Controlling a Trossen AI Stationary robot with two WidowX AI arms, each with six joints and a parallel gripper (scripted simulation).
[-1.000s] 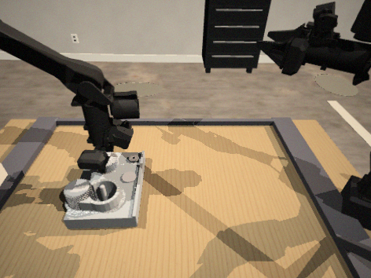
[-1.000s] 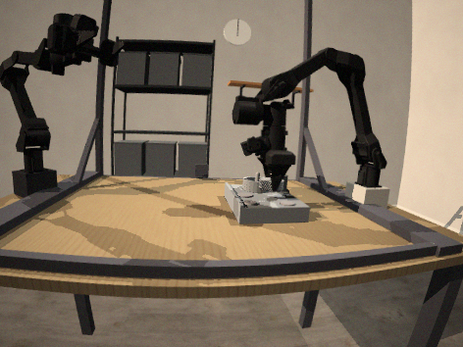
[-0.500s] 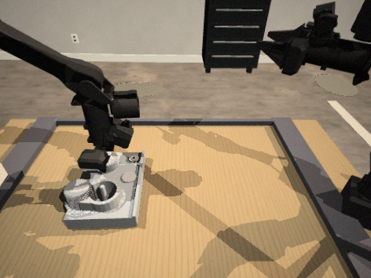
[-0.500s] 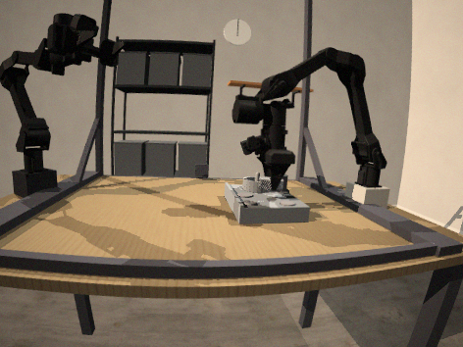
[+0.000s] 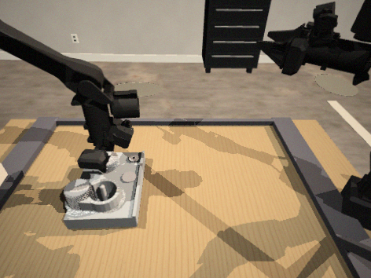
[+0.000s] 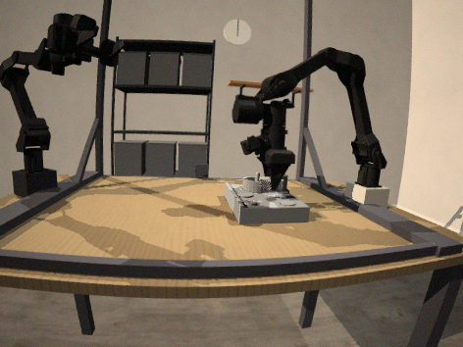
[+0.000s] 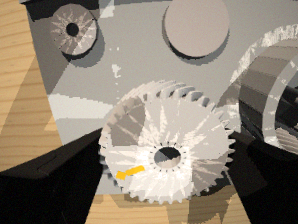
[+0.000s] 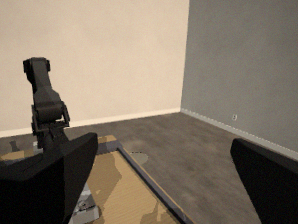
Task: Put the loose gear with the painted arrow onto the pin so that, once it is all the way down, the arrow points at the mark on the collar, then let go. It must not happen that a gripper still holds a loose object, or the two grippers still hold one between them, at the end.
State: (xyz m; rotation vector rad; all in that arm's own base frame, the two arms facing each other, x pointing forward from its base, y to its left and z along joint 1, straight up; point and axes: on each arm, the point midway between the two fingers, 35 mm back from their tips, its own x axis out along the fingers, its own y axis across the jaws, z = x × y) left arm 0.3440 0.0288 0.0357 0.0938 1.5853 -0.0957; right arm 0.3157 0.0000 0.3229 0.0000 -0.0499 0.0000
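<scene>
Right now the loose gear is 20 mm below my left hand. Also, from my left hand: flat round disc 20 mm behind, 60 mm to the right, 60 mm below.
</scene>
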